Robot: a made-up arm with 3 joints.
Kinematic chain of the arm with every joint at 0, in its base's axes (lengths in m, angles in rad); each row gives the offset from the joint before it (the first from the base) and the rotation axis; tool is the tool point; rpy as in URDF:
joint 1: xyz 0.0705 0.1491 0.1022 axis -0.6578 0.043 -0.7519
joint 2: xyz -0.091 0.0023 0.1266 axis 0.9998 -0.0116 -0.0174
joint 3: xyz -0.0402 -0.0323 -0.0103 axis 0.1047 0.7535 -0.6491
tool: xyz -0.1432 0.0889 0.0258 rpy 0 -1.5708 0
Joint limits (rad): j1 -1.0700..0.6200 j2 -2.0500..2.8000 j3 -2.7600..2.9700
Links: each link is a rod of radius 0.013 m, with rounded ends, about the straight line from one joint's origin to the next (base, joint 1, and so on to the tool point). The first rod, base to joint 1, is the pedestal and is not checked.
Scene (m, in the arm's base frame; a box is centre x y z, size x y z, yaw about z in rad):
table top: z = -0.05
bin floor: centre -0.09 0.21 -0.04 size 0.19 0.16 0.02 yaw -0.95
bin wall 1: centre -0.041 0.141 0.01 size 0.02 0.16 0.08 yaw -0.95
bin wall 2: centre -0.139 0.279 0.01 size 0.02 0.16 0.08 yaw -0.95
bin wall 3: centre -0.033 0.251 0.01 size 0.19 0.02 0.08 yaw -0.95
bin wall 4: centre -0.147 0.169 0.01 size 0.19 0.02 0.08 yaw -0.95
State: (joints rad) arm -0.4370 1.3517 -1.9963
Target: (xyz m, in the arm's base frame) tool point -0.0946 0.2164 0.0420
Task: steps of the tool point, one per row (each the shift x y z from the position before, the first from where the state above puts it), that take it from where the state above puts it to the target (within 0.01 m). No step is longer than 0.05 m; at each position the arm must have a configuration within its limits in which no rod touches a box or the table.
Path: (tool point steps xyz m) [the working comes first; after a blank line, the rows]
Joints at the target: 0.1017 0.8867 -1.7884
Straight joint move there: clear.

1: 0.0074 -0.0020 -0.0444
2: -0.0018 -0.0160 -0.0260

